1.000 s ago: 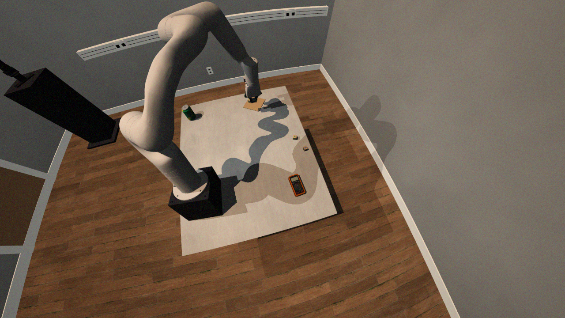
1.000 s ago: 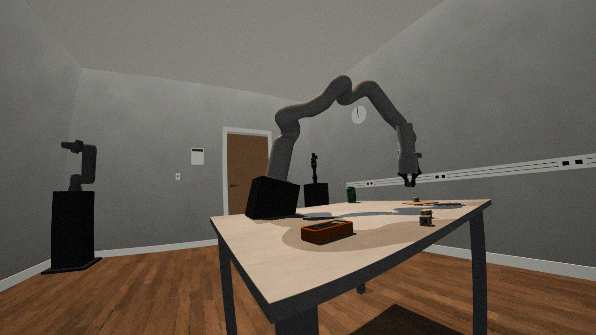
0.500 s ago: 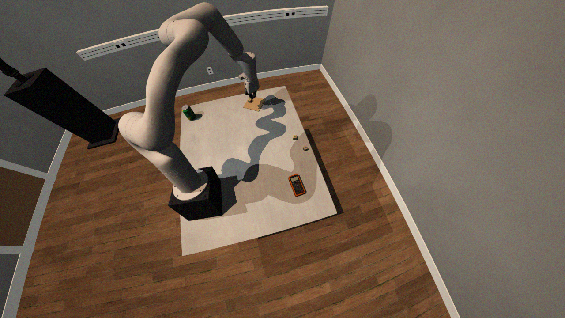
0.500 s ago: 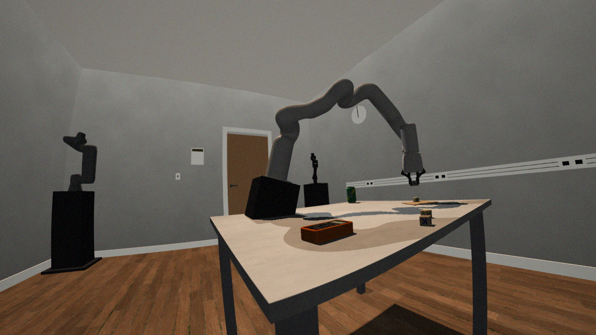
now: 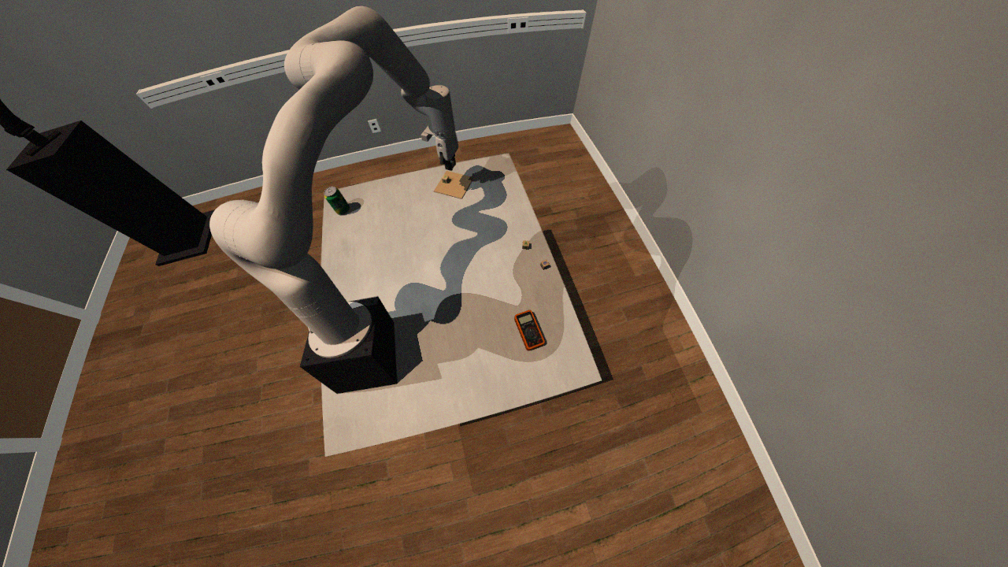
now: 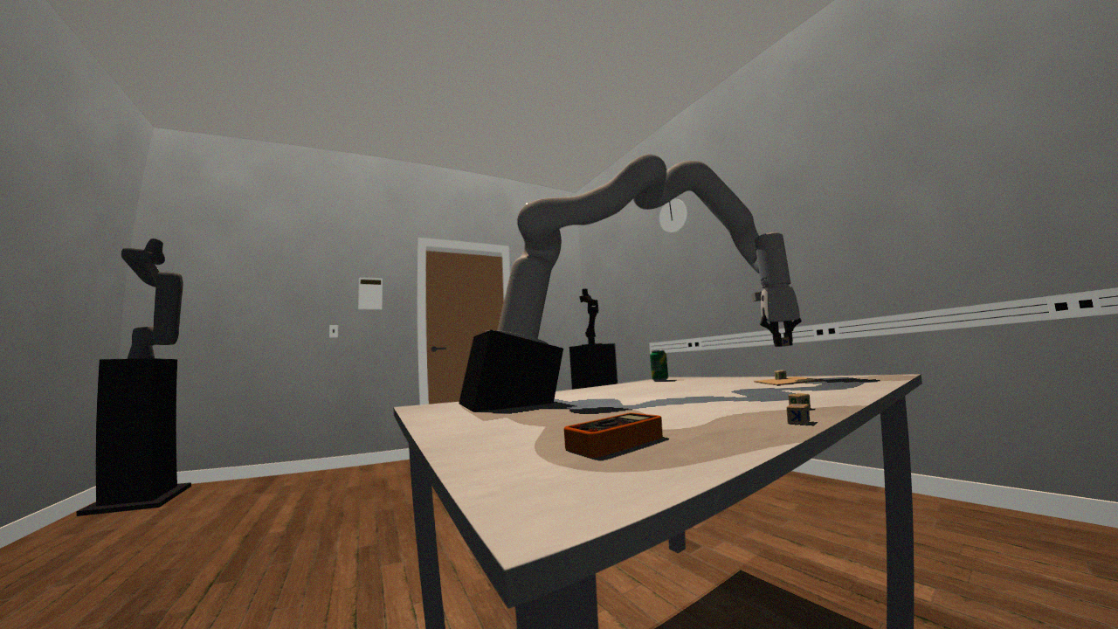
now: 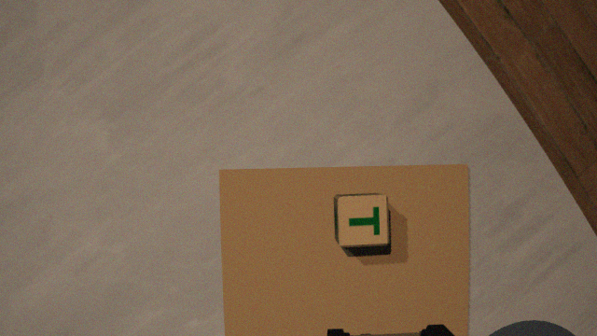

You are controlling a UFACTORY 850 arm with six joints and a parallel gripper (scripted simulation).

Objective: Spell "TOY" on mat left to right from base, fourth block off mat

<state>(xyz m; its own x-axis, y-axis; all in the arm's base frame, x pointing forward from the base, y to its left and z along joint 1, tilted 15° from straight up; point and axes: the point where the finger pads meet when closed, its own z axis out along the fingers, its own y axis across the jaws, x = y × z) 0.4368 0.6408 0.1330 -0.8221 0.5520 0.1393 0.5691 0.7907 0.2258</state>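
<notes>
Right now my hand is 12 cm above the tan square mat. The rest, counted from my hand: orange multimeter: 13 cm ahead, 75 cm to the right, 11 cm below; block: 3 cm behind, 3 cm to the left, 11 cm below; green soda can: 52 cm behind, 1 cm to the right, 6 cm below.
</notes>
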